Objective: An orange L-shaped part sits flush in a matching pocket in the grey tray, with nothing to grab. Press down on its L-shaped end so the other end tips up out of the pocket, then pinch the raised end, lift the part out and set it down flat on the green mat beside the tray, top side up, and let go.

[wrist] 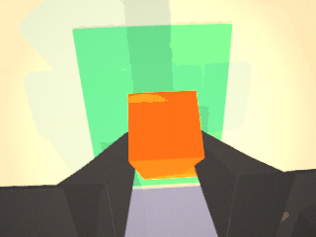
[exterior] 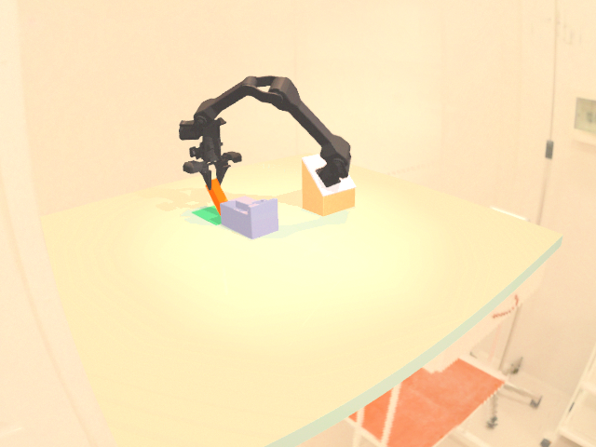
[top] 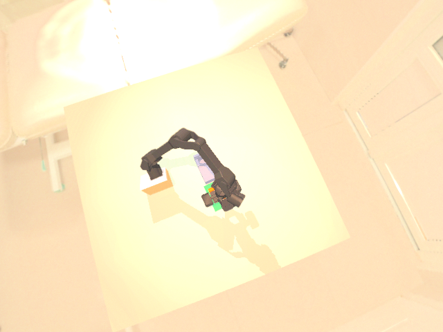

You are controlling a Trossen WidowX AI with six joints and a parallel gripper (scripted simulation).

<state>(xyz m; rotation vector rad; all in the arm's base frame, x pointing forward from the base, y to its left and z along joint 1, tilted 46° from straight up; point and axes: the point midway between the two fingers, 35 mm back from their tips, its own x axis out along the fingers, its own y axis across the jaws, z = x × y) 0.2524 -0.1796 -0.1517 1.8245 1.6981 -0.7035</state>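
Right now the orange L-shaped part is 10 mm behind my gripper tip, 30 mm to the left of it and 30 mm below it. From my gripper tip the other things lie so: green mat 20 mm to the left, 90 mm below.
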